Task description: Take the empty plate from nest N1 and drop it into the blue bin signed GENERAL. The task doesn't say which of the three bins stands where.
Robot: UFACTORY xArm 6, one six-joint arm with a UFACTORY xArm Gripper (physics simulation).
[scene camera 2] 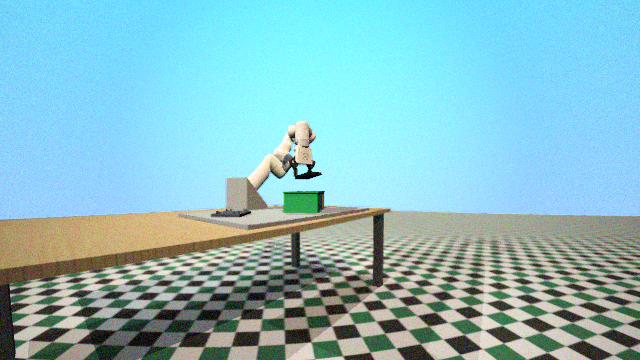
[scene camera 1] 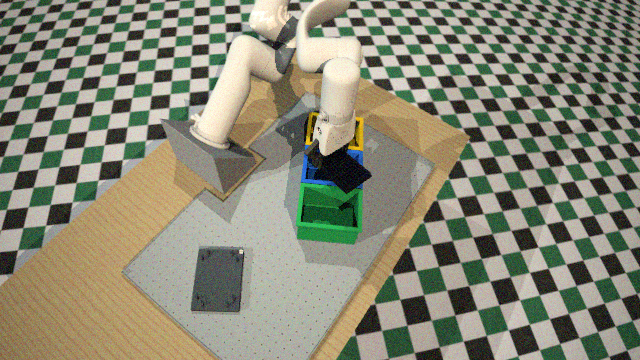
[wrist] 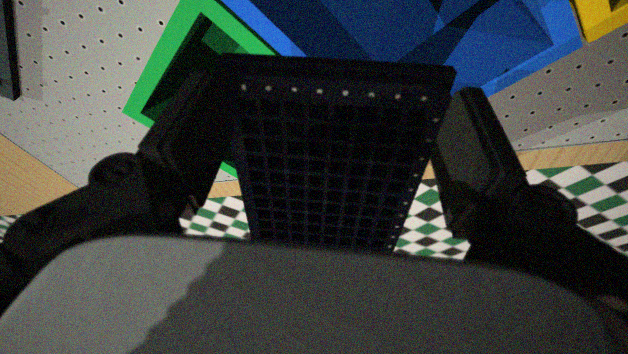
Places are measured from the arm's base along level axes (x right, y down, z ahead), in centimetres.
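Where they show: gripper, fingertip midpoint: (scene camera 1: 329, 156) (wrist: 331, 112); arm's base, link origin: (scene camera 2: 246, 191) (scene camera 1: 209, 138).
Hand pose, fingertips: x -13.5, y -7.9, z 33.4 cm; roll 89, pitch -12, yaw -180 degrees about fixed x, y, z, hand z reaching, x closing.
Each offset is from my fingertips to the top centre of the thing. "*": to the spot under its first point. Level surfaces: height alone.
My gripper (wrist: 331, 112) is shut on the black plate {dz +4.7, dx +1.0, dy -1.9 cm} (scene camera 1: 346, 171) (scene camera 2: 308, 175) (wrist: 330, 135), with one finger at each side. The plate has a grid of wells, and it hangs above the bins, over the blue bin and partly over the near edge of the green one. The blue bin (scene camera 1: 304, 167) (wrist: 525, 30) stands between the other two bins; the plate and gripper hide part of it in scene camera 1. The dark grey nest {dz -3.8, dx +39.5, dy +15.6 cm} (scene camera 1: 218, 280) (scene camera 2: 231, 213) lies on the mat with no plate on it. No sign on the bins can be read.
The green bin (scene camera 1: 327, 234) (scene camera 2: 301, 202) (wrist: 145, 85) adjoins the blue bin on the near side. The yellow bin {* dz -1.9, dx -18.5, dy +8.0 cm} (scene camera 1: 359, 132) (wrist: 602, 22) adjoins it on the far side. A grey wedge-shaped block (scene camera 1: 197, 155) (scene camera 2: 237, 193) stands by the arm's base. The perforated mat {dy +17.7 cm} (scene camera 1: 280, 305) lies on the wooden table {dy +19.1 cm} (scene camera 1: 65, 300).
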